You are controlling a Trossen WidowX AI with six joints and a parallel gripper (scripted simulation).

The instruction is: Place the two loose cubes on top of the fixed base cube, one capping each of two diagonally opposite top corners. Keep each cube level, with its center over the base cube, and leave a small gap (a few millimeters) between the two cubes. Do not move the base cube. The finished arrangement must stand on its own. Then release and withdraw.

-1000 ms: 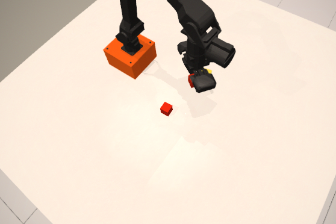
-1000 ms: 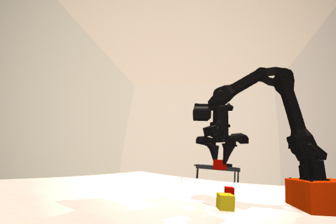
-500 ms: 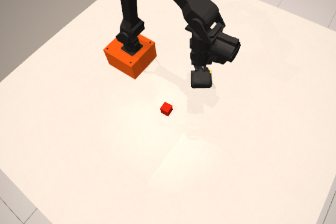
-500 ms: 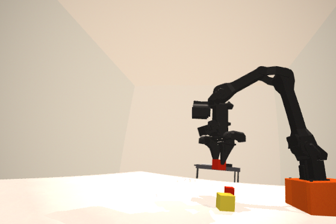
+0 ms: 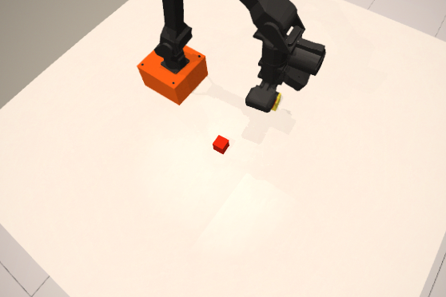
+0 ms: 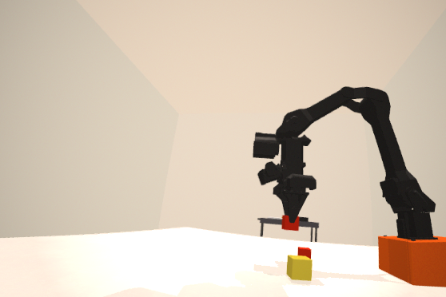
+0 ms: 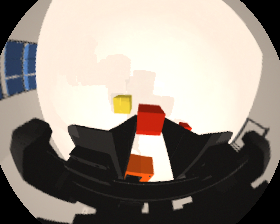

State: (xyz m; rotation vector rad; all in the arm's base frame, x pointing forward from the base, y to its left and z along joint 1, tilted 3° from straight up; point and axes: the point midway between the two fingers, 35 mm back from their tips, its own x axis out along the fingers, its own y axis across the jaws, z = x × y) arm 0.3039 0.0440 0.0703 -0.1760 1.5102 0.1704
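Now: the yellow cube 9 cm below my gripper tip, 6 cm to the left of it and 2 cm behind it.
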